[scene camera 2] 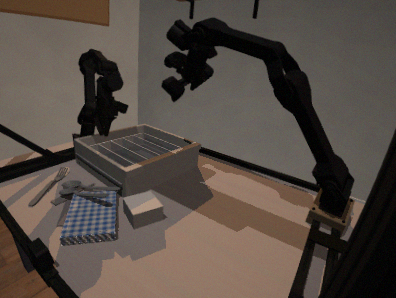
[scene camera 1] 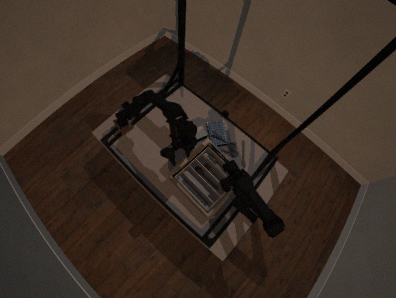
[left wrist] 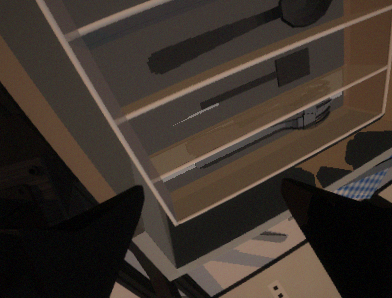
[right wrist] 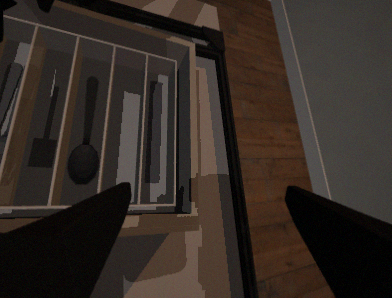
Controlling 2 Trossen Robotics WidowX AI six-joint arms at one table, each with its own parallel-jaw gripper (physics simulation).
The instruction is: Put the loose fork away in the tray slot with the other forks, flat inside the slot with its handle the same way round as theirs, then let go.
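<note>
The loose fork [scene camera 2: 50, 186] [scene camera 1: 243, 152] lies on the table beside the tray [scene camera 2: 162, 167] [right wrist: 194, 125], tines toward the tray's far end in scene camera 2; part of its handle seems to show low in the left wrist view. The stored forks [left wrist: 240, 146] lie in the end slot on the loose fork's side, tines to the right in the left wrist view. My left gripper [scene camera 1: 226, 176] [left wrist: 212, 188] is open and empty, above the tray's end near that slot. My right gripper [scene camera 1: 179, 156] [scene camera 2: 186, 84] [right wrist: 209, 191] is open and empty, high beside the tray.
Loose spoons and other cutlery [scene camera 2: 75, 187] lie between the fork and a blue checked napkin [scene camera 2: 92, 215] [scene camera 1: 216, 131]. A small white box [scene camera 2: 142, 207] stands beside the napkin. Other tray slots hold a large spoon [left wrist: 215, 42] [right wrist: 82, 162] and a spatula [left wrist: 292, 67] [right wrist: 42, 152]. Raised tray walls surround the slots.
</note>
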